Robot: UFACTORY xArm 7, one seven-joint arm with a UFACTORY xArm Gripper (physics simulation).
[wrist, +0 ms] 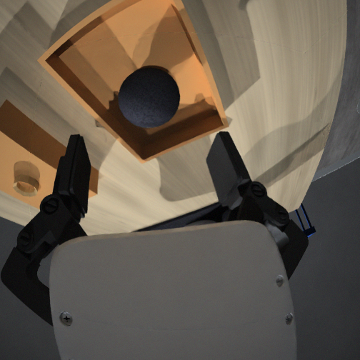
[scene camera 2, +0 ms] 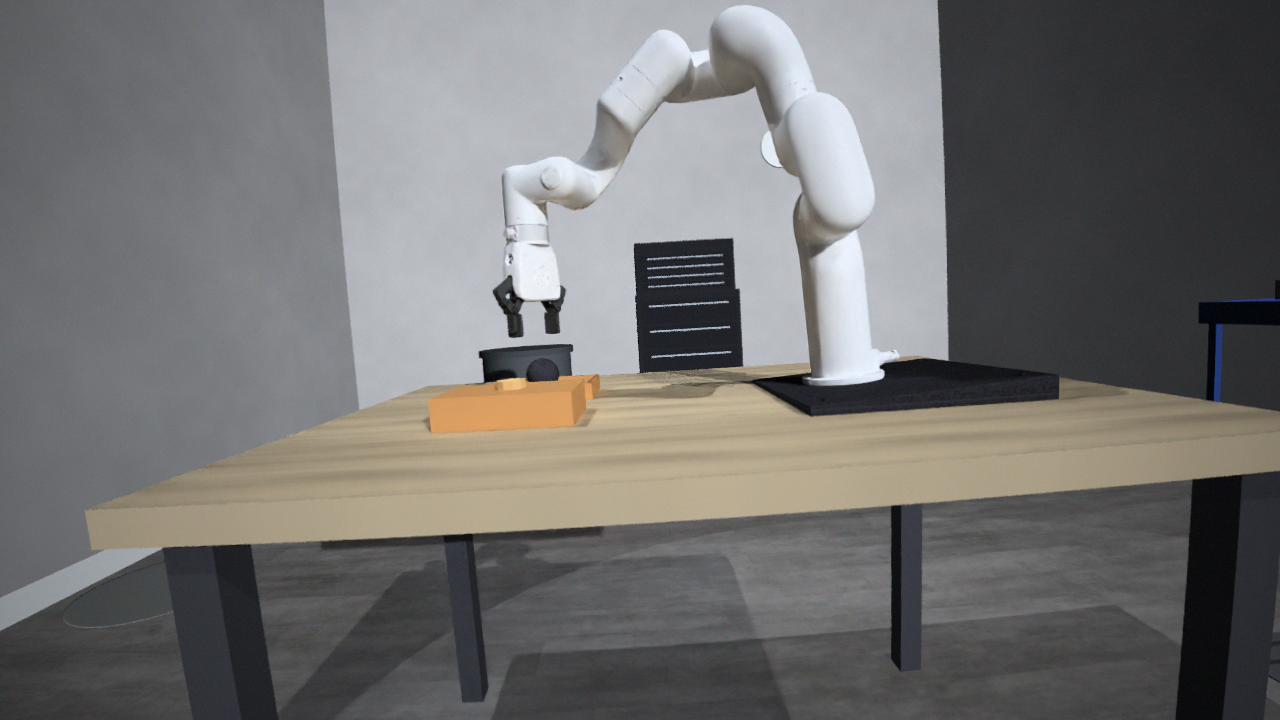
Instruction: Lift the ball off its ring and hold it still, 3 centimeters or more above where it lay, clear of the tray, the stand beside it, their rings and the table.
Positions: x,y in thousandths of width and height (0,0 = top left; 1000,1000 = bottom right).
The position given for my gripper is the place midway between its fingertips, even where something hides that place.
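A dark ball (wrist: 412,271) and an orange stand (scene camera 2: 401,560) are seen. My gripper (scene camera 2: 418,466) is visible too; the wrist view also shows the gripper (wrist: 418,404).
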